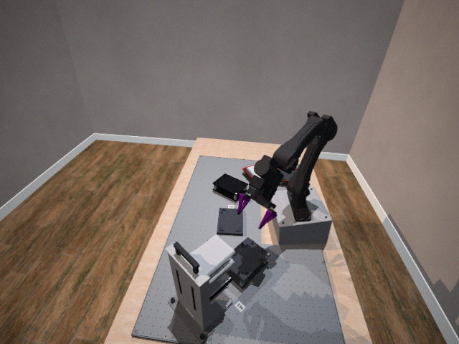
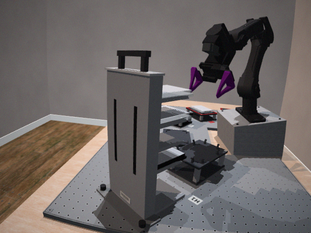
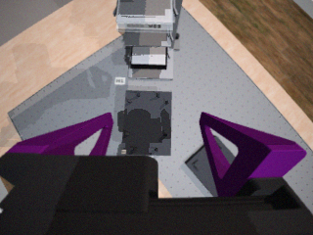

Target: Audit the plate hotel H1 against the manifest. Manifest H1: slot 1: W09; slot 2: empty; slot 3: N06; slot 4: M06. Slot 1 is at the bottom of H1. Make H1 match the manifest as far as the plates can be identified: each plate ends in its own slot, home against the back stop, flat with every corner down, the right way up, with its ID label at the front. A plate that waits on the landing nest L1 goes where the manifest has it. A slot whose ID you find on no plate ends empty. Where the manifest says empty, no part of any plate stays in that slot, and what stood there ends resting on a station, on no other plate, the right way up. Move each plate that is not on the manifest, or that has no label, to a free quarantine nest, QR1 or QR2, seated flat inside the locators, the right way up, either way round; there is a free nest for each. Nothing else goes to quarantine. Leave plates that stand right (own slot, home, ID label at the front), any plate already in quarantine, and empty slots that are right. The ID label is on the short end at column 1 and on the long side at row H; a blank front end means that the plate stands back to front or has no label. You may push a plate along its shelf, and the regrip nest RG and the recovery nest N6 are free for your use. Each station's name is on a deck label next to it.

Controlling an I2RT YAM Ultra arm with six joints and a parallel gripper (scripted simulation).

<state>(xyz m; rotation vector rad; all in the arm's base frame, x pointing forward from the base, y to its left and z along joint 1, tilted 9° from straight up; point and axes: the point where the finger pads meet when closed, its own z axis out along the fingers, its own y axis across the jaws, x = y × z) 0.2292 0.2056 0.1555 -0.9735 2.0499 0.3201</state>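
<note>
Now: hand 17 cm to the right of the dark plate, 14 cm above it and 13 cm short of it. Round my hand: plate hotel H1 (22 cm to the left, 18 cm ahead, 9 cm below); then black raised nest (45 cm to the right, 20 cm below, 6 cm ahead); then h1 deck label (24 cm below, 20 cm to the left, 2 cm ahead).
</note>
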